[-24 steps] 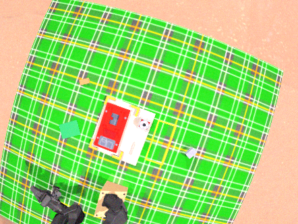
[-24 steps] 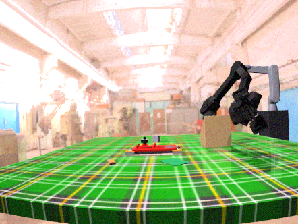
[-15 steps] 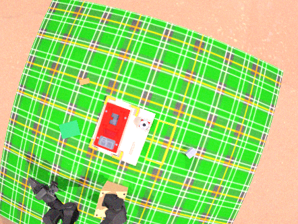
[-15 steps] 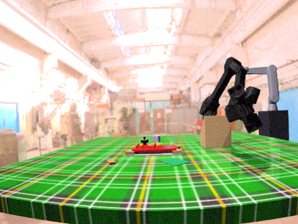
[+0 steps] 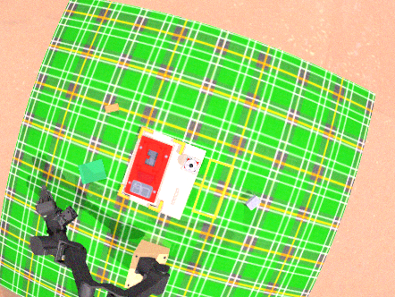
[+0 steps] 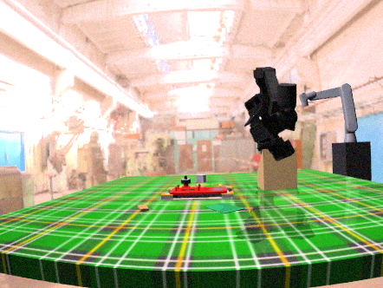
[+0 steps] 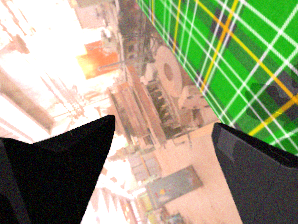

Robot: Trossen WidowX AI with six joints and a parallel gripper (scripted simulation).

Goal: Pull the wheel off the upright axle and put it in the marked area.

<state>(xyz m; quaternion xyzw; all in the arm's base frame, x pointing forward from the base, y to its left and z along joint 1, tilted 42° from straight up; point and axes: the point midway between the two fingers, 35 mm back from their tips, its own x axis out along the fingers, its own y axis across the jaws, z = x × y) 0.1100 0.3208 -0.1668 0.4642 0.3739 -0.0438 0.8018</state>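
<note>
The wheel is 400 mm to the right of my gripper tip, 220 mm ahead of it and 160 mm below it. From my gripper tip the other things lie so: white piece 640 mm to the right, 180 mm below, 170 mm ahead.
</note>
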